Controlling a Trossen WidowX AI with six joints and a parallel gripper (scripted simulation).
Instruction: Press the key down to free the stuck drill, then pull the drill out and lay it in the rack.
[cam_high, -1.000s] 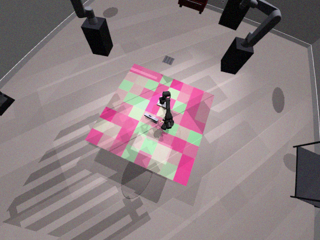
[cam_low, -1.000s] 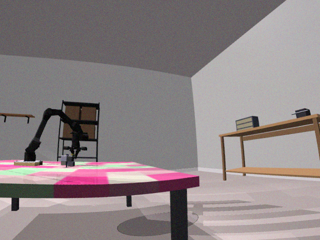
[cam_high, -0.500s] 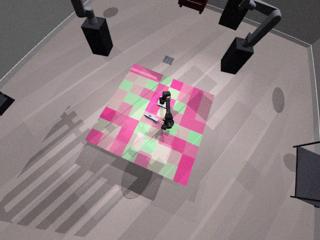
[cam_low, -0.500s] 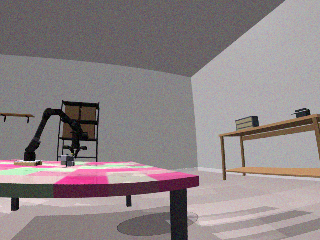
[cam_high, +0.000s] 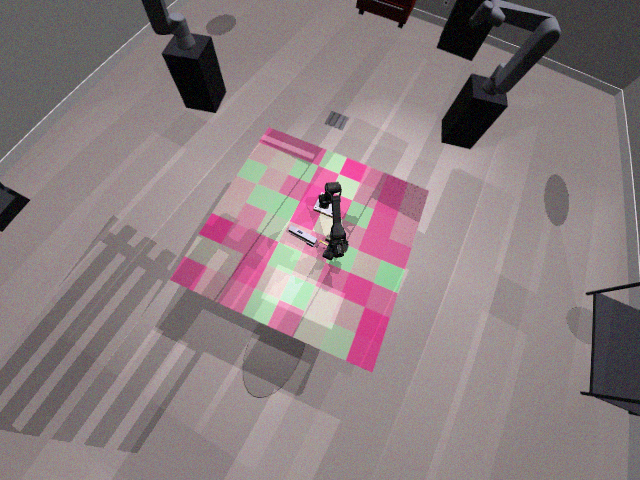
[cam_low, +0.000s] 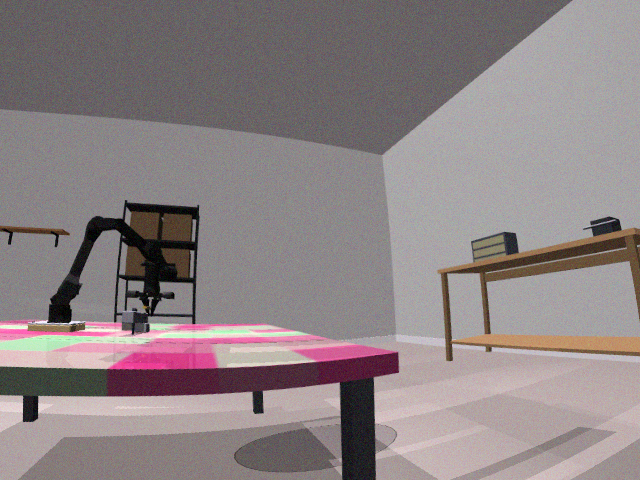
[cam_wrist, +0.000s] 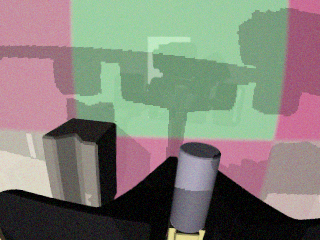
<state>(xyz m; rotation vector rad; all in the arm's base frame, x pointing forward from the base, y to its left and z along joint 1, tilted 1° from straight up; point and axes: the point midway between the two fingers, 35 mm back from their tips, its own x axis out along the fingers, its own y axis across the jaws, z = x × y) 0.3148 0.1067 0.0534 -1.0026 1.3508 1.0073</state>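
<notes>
The drill lies 4 cm to the right of my gripper tip, 3 cm above it and 1 cm behind it. The rest, counted from my gripper tip: grey fixture 19 cm to the right, 5 cm behind, 1 cm below; rack 8 cm behind, 3 cm below, 1 cm to the right.
</notes>
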